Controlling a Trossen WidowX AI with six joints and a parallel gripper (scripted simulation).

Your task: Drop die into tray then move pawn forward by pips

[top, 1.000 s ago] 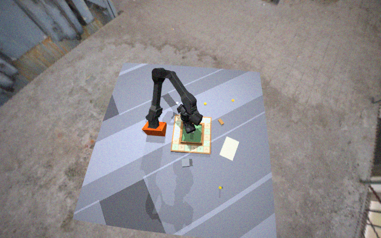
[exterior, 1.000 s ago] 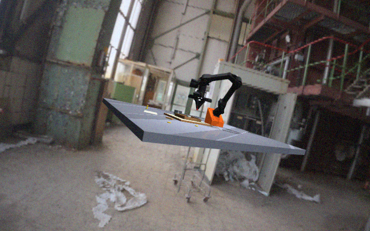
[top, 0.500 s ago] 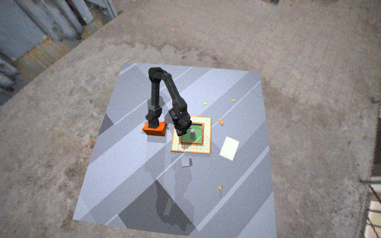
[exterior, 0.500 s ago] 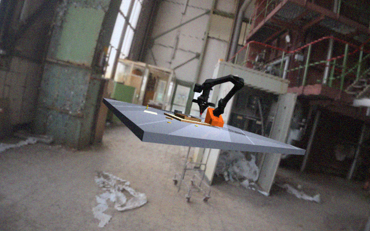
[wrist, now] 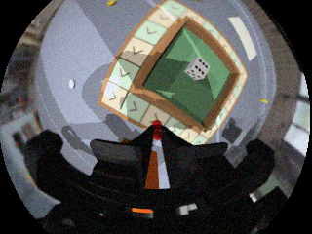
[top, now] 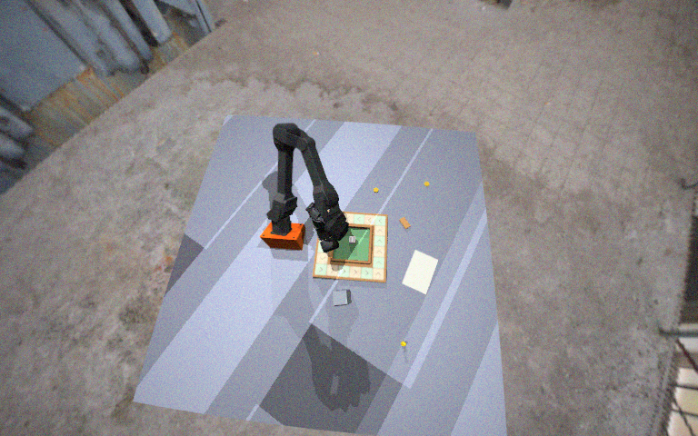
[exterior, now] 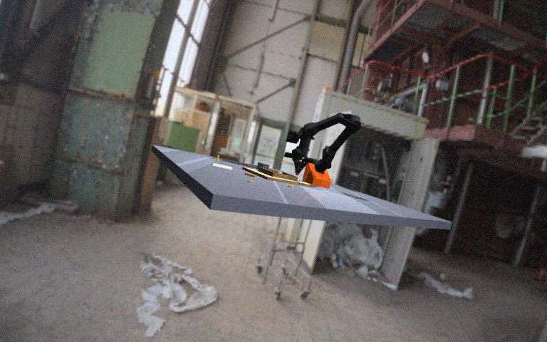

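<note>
Right now my gripper tip is 10 mm below the red pawn. Round my gripper tip: white cube: 110 mm ahead, 20 mm below; then orange block: 320 mm ahead, 130 mm to the left, 40 mm below; then green dice tray: 110 mm ahead, 10 mm to the right, 40 mm below.
</note>
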